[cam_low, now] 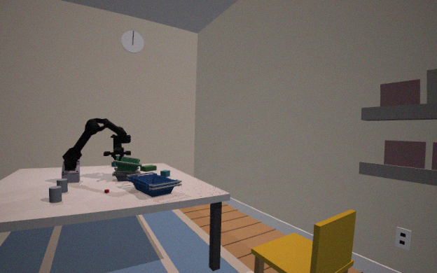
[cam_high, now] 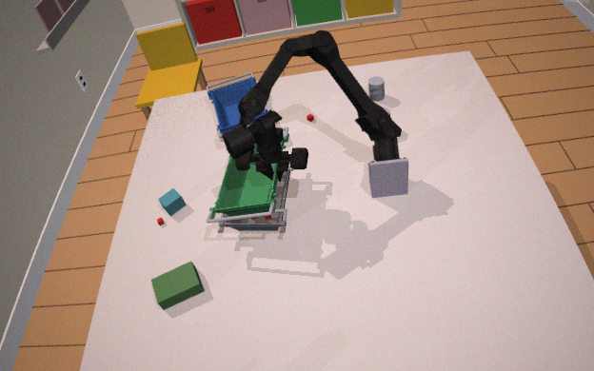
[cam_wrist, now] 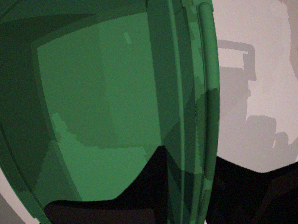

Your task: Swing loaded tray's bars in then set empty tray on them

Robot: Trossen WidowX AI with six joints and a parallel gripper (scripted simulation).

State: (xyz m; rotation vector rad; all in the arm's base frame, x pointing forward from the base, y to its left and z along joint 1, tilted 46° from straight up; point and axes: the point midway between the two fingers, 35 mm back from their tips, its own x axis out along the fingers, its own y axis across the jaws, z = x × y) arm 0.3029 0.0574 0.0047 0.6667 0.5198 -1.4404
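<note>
Now: gripper tip 7 cm short of the green tray, 1 cm to the left of it and 2 cm below it. The rest, counted from my gripper tip: green block (27 cm ahead, 28 cm to the left, 8 cm below).
</note>
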